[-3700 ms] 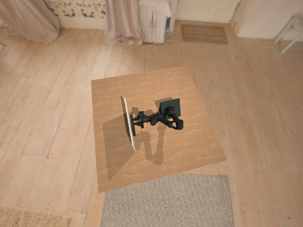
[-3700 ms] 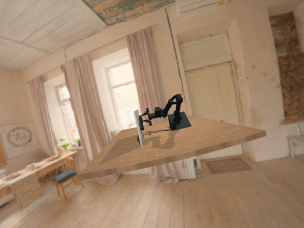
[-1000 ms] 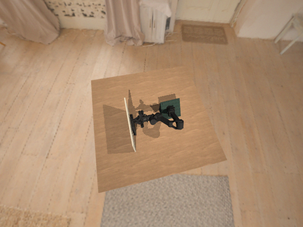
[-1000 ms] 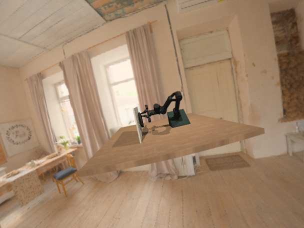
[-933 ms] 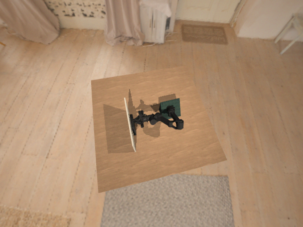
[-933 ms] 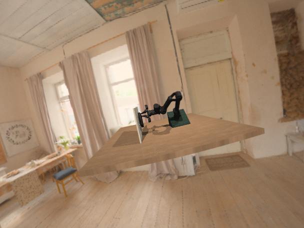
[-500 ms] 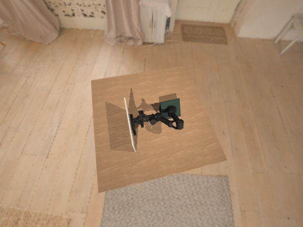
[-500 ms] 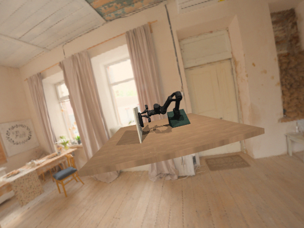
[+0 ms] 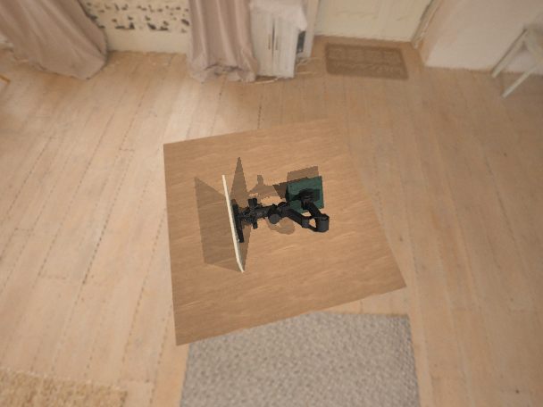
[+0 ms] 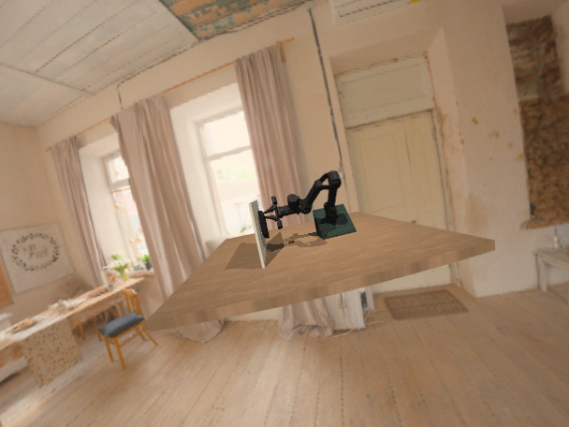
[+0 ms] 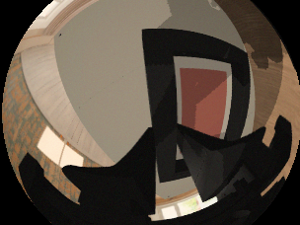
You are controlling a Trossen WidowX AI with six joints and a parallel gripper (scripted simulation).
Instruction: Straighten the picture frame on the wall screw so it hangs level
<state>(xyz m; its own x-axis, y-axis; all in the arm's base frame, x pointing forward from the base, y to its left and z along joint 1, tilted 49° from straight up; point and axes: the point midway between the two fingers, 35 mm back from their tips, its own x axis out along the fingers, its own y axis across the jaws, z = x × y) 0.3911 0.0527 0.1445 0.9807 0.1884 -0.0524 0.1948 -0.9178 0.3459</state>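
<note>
Now: gripper tip 50 mm above the picture frame, 20 mm to the right of it and 10 mm short of it. The rest, counted from my gripper tip: wall panel (60 mm below, 20 mm to the left, 20 mm ahead).
</note>
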